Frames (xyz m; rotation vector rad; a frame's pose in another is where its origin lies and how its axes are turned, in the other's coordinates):
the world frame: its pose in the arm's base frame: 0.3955 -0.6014 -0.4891 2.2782 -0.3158 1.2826
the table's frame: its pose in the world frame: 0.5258 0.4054 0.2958 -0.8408 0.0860 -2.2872
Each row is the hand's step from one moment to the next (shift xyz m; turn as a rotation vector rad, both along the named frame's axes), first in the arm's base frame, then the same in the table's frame.
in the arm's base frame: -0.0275 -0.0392 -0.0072 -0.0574 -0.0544 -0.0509
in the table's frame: -0.0125 -0.0467 -0.0032 0.0122 -0.0886 -0.0290
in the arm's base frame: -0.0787 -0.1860 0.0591 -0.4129 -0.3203 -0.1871
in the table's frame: -0.1235 -0.1637 0.0473 -0.0578 -0.5114 -0.2079
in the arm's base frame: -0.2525 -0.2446 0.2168 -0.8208 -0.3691 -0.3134
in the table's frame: -0.3439 -0.2268 -0.0298 -0.1093 -0.7754 -0.5431
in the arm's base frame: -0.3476 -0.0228 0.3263 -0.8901 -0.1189 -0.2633
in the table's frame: -0.4301 -0.0448 -0.2020 -0.1261 -0.5816 -0.7222
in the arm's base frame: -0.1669 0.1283 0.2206 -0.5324 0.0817 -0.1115
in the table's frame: -0.2337 0.1167 -0.1573 -0.0835 -0.2054 -0.5034
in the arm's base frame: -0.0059 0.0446 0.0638 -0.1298 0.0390 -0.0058
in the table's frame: -0.0499 0.0582 -0.0148 -0.0354 -0.0263 -0.1283
